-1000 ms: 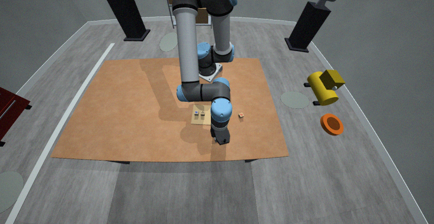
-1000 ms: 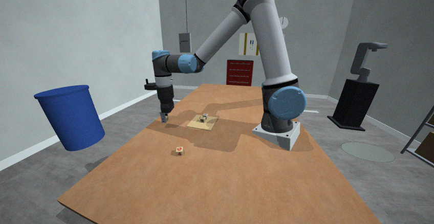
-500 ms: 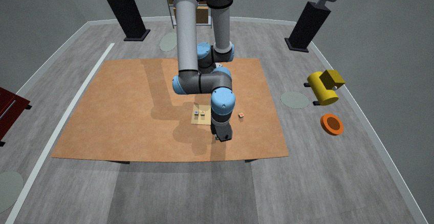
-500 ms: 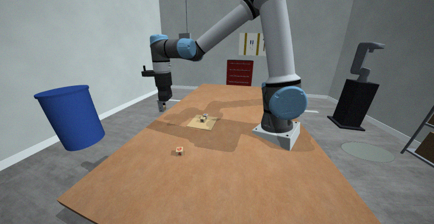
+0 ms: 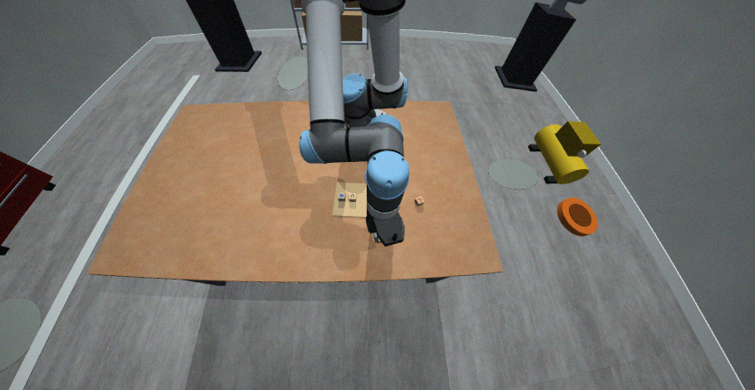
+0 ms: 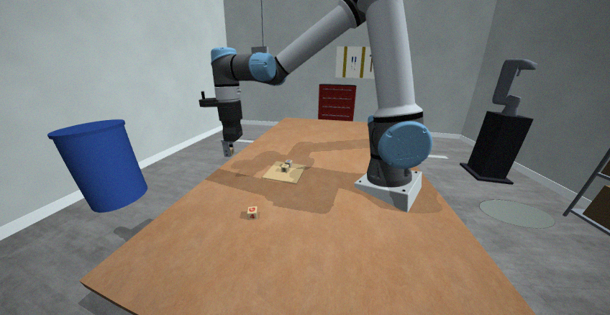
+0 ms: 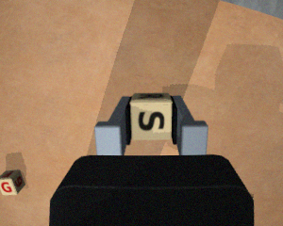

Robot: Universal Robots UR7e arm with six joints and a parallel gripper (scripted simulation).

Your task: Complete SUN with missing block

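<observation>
My gripper is now 170 mm past the letter block, 110 mm to the left of it and 100 mm above it. The rest, counted from my hand: mat (170 mm behind, 110 mm to the right, 120 mm below).
</observation>
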